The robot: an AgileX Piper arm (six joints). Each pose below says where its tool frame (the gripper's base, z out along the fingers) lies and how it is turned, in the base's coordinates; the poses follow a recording.
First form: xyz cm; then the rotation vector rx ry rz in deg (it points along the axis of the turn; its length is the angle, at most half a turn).
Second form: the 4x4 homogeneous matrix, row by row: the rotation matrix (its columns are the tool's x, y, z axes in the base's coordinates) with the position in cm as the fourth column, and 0 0 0 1 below. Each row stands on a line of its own. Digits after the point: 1 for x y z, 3 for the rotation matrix.
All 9 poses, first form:
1: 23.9 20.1 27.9 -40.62 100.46 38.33
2: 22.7 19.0 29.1 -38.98 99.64 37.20
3: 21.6 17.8 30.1 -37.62 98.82 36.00
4: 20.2 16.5 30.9 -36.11 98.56 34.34
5: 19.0 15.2 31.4 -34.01 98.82 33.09
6: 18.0 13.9 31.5 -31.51 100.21 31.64
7: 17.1 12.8 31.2 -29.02 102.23 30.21
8: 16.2 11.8 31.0 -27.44 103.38 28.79
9: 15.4 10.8 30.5 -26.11 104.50 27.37
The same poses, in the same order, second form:
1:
-0.244 -0.742 0.625 23.9
-0.137 0.664 0.735 20.1
-0.960 0.094 -0.264 27.9
0 0 0 1

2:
-0.230 -0.724 0.650 22.7
-0.121 0.684 0.719 19.0
-0.966 0.087 -0.245 29.1
0 0 0 1

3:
-0.214 -0.708 0.673 21.6
-0.109 0.702 0.703 17.8
-0.971 0.078 -0.227 30.1
0 0 0 1

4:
-0.205 -0.685 0.699 20.2
-0.102 0.725 0.681 16.5
-0.973 0.068 -0.219 30.9
0 0 0 1

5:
-0.207 -0.658 0.724 19.0
-0.089 0.750 0.656 15.2
-0.974 0.071 -0.214 31.4
0 0 0 1

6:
-0.227 -0.622 0.749 18.0
-0.079 0.778 0.623 13.9
-0.971 0.082 -0.226 31.5
0 0 0 1

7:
-0.257 -0.584 0.770 17.1
-0.072 0.806 0.588 12.8
-0.964 0.095 -0.249 31.2
0 0 0 1

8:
-0.271 -0.556 0.785 16.2
-0.070 0.825 0.560 11.8
-0.960 0.097 -0.263 31.0
0 0 0 1

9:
-0.285 -0.530 0.798 15.4
-0.071 0.842 0.534 10.8
-0.956 0.096 -0.278 30.5
0 0 0 1

